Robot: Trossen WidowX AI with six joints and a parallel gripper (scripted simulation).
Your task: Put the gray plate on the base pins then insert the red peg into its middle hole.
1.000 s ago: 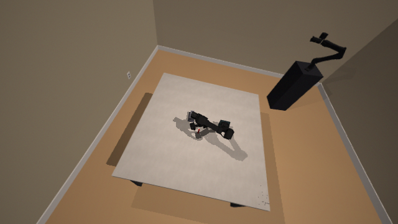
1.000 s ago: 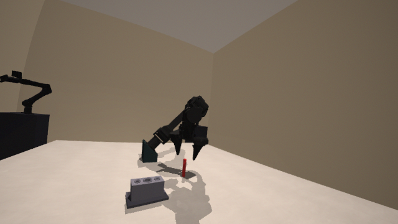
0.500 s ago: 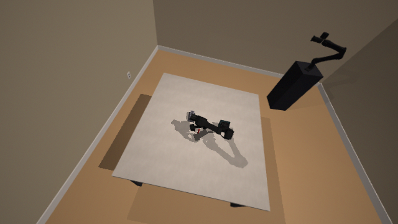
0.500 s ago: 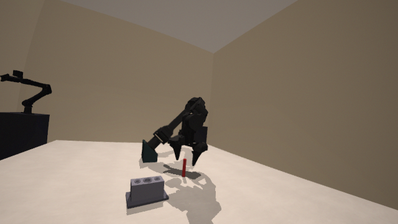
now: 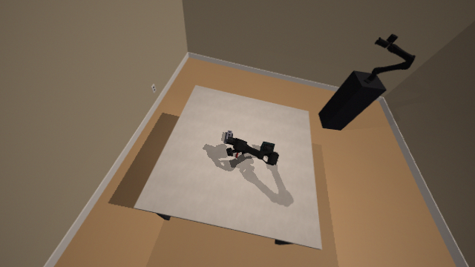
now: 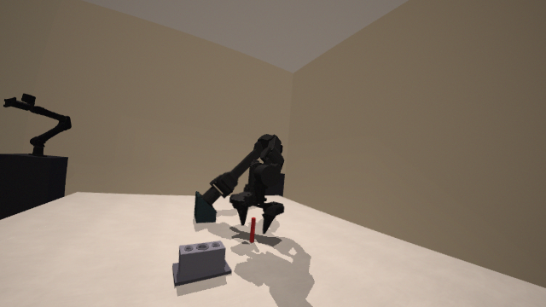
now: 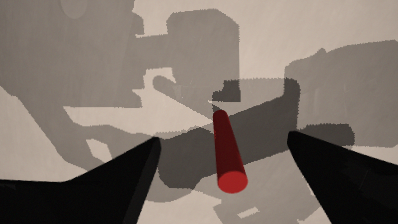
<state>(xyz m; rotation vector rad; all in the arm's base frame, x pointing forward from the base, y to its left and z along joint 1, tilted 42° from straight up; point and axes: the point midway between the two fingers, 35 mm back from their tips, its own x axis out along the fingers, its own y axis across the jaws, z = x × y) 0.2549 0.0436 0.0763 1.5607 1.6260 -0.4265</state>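
The red peg is right at my gripper tip. The rest, counted from my gripper tip: base: 80 mm ahead, 180 mm to the right, 30 mm below; gray plate: 80 mm ahead, 180 mm to the right.
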